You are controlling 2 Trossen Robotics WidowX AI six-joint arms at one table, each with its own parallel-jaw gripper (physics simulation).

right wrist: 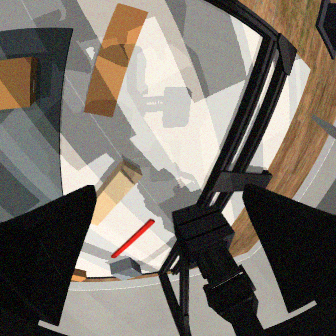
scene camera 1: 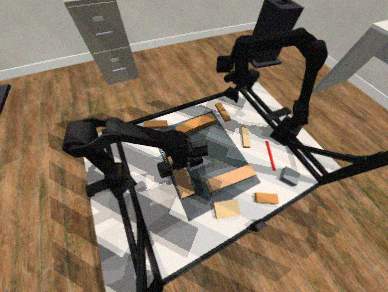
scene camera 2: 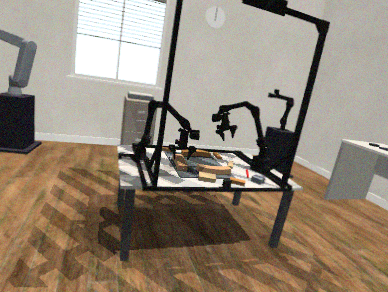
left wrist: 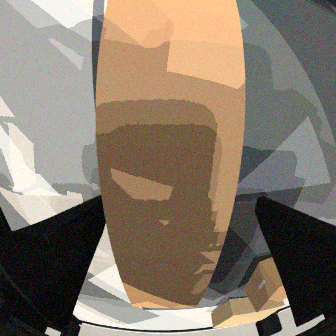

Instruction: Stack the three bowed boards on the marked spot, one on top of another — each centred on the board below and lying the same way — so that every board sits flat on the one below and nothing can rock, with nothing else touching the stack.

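Places are measured from the left arm's base along level axes (x ahead, y left, z up), in centimetres.
Pixels of known places: left gripper, between the fingertips: (scene camera 1: pixel 181 169) (scene camera 2: pixel 181 159) (left wrist: pixel 184 204); right gripper, between the fingertips: (right wrist: pixel 171 192) (scene camera 1: pixel 242 97) (scene camera 2: pixel 228 139); left arm's base, origin of its link: (scene camera 1: pixel 120 181) (scene camera 2: pixel 140 156); right arm's base, origin of its link: (right wrist: pixel 211 252) (scene camera 1: pixel 291 125) (scene camera 2: pixel 261 157).
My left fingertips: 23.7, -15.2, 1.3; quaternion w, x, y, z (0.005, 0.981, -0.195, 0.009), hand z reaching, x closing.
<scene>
Ahead of a thing's pixels: the offset from my left fingertips to its top centre, as dx, dy, dz. Level surfaces: height alone.
One bowed board @[-1.1, -0.2, +1.6] (scene camera 1: pixel 183 183) (left wrist: pixel 170 80) lies on the dark mat @[dz -3.4] (scene camera 1: pixel 192 212) at its left side, running lengthwise between the left fingertips in the left wrist view. A second board @[+24.2, +14.4, +1.3] (scene camera 1: pixel 196 123) (scene camera 2: pixel 197 152) (right wrist: pixel 16 84) lies at the mat's back edge. A third board @[+14.2, -18.9, +1.5] (scene camera 1: pixel 231 178) (scene camera 2: pixel 215 170) lies near the mat's front right. The marked spot's outline is mostly hidden. My left gripper (scene camera 1: pixel 181 167) (scene camera 2: pixel 184 151) (left wrist: pixel 184 204) is open, low over the left board, its fingers either side. My right gripper (scene camera 2: pixel 229 136) (right wrist: pixel 171 192) is open and empty, high over the back right.
Off the mat lie orange blocks @[+8.2, +31.0, -1.3] (scene camera 1: pixel 156 123) @[+45.4, +11.2, -2.5] (scene camera 1: pixel 223 111) @[+19.7, -36.7, -1.6] (scene camera 1: pixel 266 198), pale blocks @[+40.7, -9.6, -2.0] (scene camera 1: pixel 245 136) @[+2.8, -26.2, -0.5] (scene camera 1: pixel 227 208), a red stick @[+41.7, -26.3, -3.4] (scene camera 1: pixel 270 155) (right wrist: pixel 132 239) and a grey block @[+37.3, -39.3, -0.4] (scene camera 1: pixel 290 175) (right wrist: pixel 125 267). Black frame rails edge the table.
</scene>
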